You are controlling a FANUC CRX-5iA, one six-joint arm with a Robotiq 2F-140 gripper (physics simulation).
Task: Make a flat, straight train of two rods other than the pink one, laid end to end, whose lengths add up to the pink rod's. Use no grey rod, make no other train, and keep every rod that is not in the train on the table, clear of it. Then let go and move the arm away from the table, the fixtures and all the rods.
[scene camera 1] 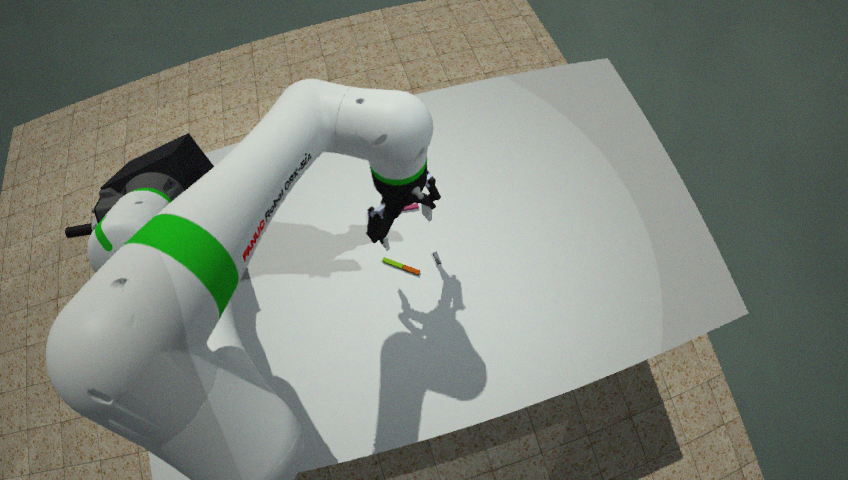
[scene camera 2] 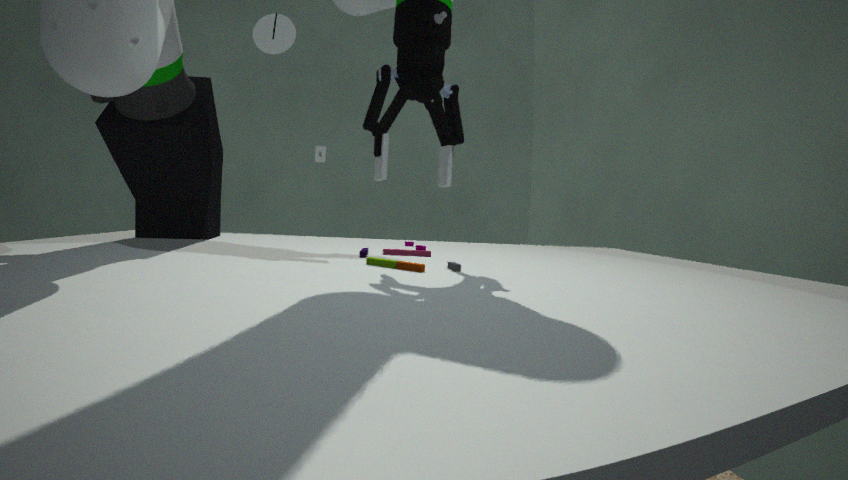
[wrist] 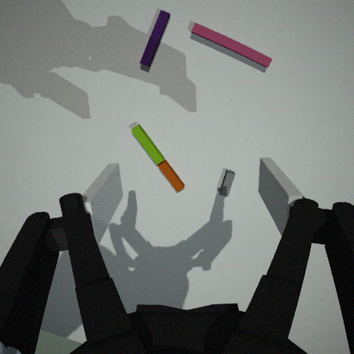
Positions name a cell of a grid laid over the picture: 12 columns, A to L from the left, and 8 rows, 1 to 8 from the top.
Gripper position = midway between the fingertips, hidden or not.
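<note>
The gripper (scene camera 2: F4) can be seen from scene camera 2, and it is visible as well at (scene camera 1: F4) and at (wrist: G5). The wrist view also has a pink rod (wrist: H1) in it.
</note>
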